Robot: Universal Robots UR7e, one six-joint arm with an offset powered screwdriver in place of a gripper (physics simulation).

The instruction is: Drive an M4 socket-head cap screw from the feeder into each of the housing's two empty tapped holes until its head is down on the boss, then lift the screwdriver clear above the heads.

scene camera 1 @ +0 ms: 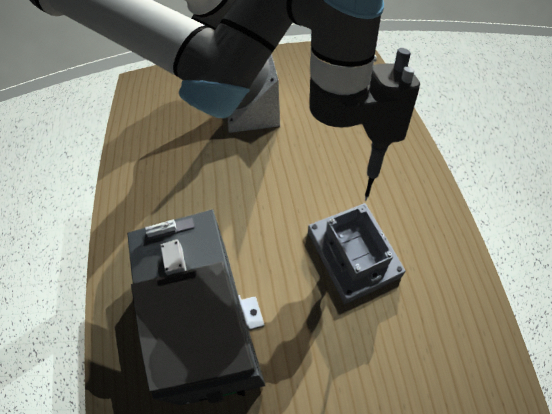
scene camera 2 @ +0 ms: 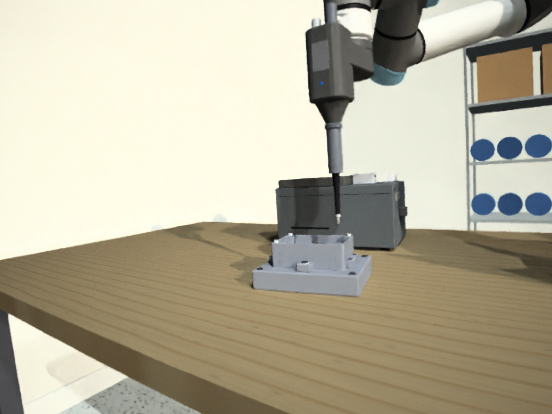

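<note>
The grey housing [scene camera 1: 361, 245] [scene camera 2: 311, 254] is an open box on a wider base block on the table. Small bright screw heads show at its front corners in scene camera 1, one at the right [scene camera 1: 389, 254] and one at the left [scene camera 1: 357, 267]. Its back corner boss [scene camera 1: 363, 208] lies just below the bit tip in that view; whether its hole is empty is too small to tell. My screwdriver [scene camera 1: 366, 199] [scene camera 2: 338, 215] points down, a little above the housing's rim. A small silver screw [scene camera 2: 338, 219] is on its bit tip, apart from the housing.
The dark screw feeder [scene camera 1: 195, 320] [scene camera 2: 370, 217] stands left of the housing in scene camera 1 and behind it in scene camera 2. A white tab [scene camera 1: 252, 316] sticks out from its side towards the housing. A shelf rack [scene camera 2: 468, 150] stands in the background.
</note>
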